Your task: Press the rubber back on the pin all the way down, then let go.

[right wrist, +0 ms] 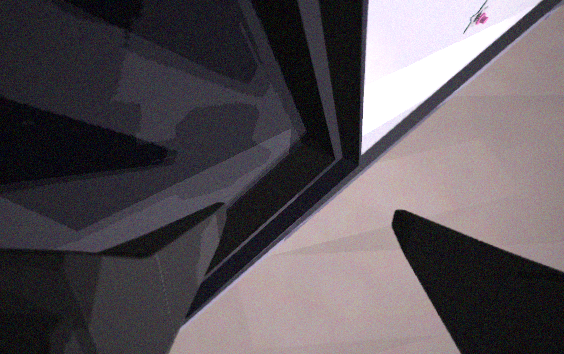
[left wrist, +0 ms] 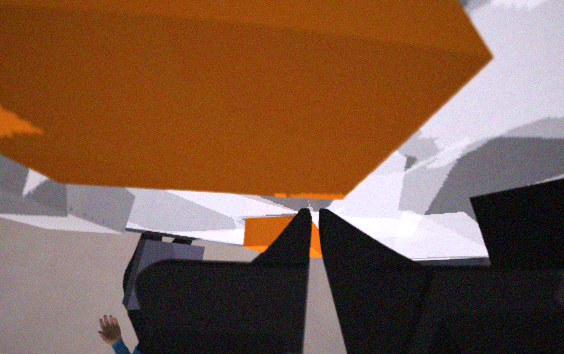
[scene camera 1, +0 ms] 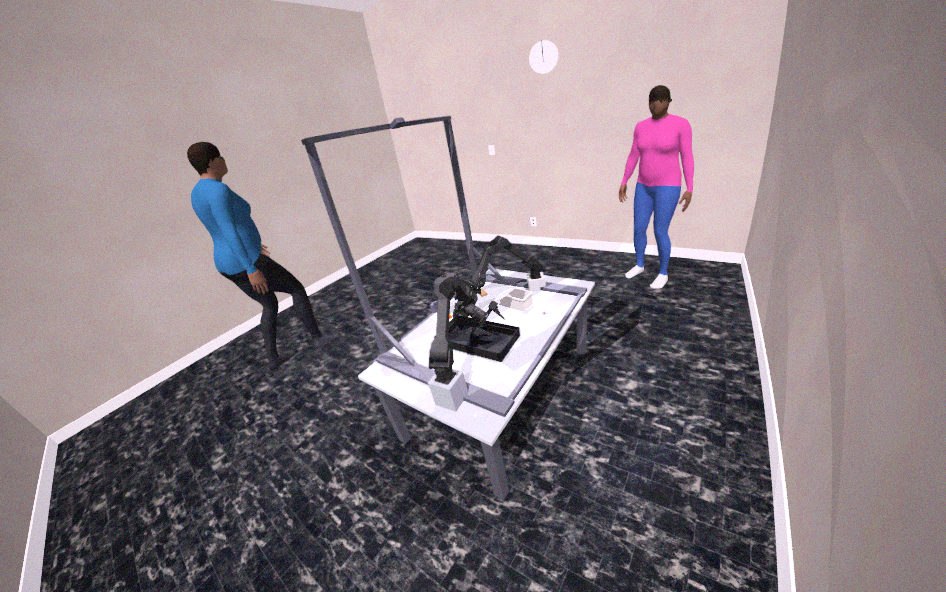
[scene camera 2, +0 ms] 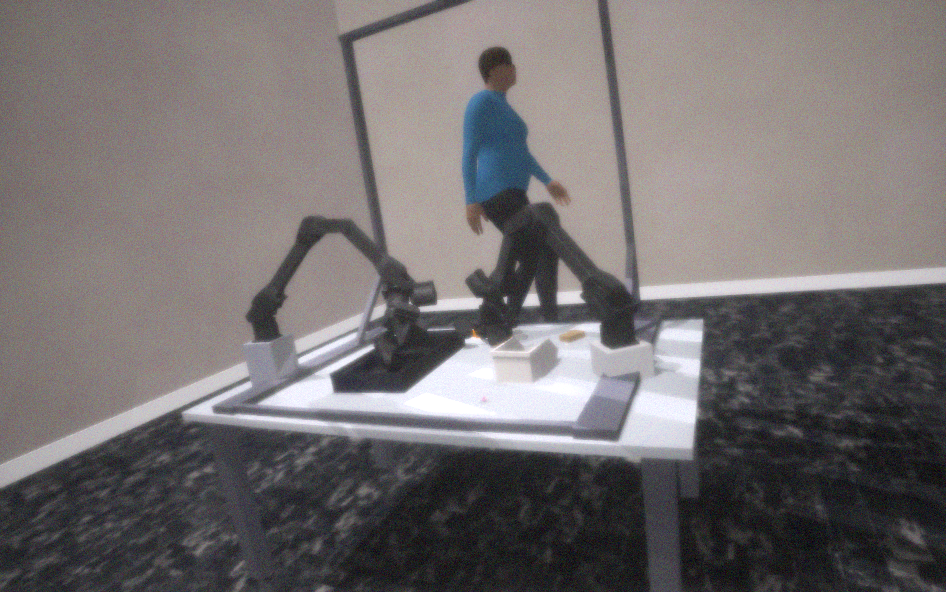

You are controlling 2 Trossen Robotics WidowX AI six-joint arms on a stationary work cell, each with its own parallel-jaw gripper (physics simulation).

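Frame: origin at the left arm's base, x left, y back, z up, level; centimetres.
Where they show: left gripper, fingertip midpoint: (left wrist: 313, 216) (scene camera 1: 453, 317) (scene camera 2: 482, 338); right gripper, fingertip midpoint: (right wrist: 308, 213) (scene camera 1: 500, 327) (scene camera 2: 393, 355); left arm's base at its link origin: (scene camera 1: 535, 276) (scene camera 2: 619, 343); right arm's base at its link origin: (scene camera 1: 445, 377) (scene camera 2: 267, 339).
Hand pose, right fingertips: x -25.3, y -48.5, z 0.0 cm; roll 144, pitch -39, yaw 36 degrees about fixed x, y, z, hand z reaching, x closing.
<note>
Things, the pixels of their top centre, and the offset from my right fingertips. "spot": a spot on its surface instead. Level surfaces: height alone.
- white bin at a spot on its surface: (scene camera 2: 524, 365) spot: dx +19.0, dy +28.5, dz -2.8 cm
- large orange block at its top centre: (left wrist: 175, 147) dx -18.5, dy +30.6, dz -5.7 cm
- smaller orange block at its top centre: (left wrist: 289, 252) dx -30.5, dy +26.6, dz -5.5 cm
- black tray at its top centre: (scene camera 2: 401, 349) (scene camera 1: 475, 332) dx -12.1, dy +1.9, dz -2.1 cm
- table at its surface level: dz -7.1 cm
- orange thing at a spot on its surface: (scene camera 2: 475, 334) spot: dx -30.1, dy +24.9, dz -6.3 cm
- yellowish block at its top centre: (scene camera 2: 571, 333) dx -8.6, dy +49.1, dz -5.5 cm
- small pink flower at its top centre: (right wrist: 486, 20) (scene camera 2: 483, 396) dx +24.3, dy +17.7, dz -6.0 cm
The pin and its rubber back cannot be made out in any view. My left gripper (left wrist: 313, 216) (scene camera 2: 498, 340) is shut, its two black fingertips almost together; no held thing can be told between them. In scene camera 2 it is low behind the white bin (scene camera 2: 524, 365). In the left wrist view a large orange block (left wrist: 215, 105) fills the top, above the fingertips, and a smaller orange block (left wrist: 267, 231) shows behind them. My right gripper (right wrist: 308, 213) (scene camera 2: 395, 352) is open and empty, at the black tray (scene camera 2: 369, 383) (scene camera 1: 503, 350).
The table (scene camera 1: 481, 420) (scene camera 2: 662, 446) also carries an orange thing (scene camera 2: 475, 334), a yellowish block (scene camera 2: 572, 336) and a small pink flower (right wrist: 481, 19) (scene camera 2: 483, 400) near the front rail. A tall dark frame (scene camera 1: 338, 216) stands over it. A person in blue (scene camera 2: 496, 146) stands behind.
</note>
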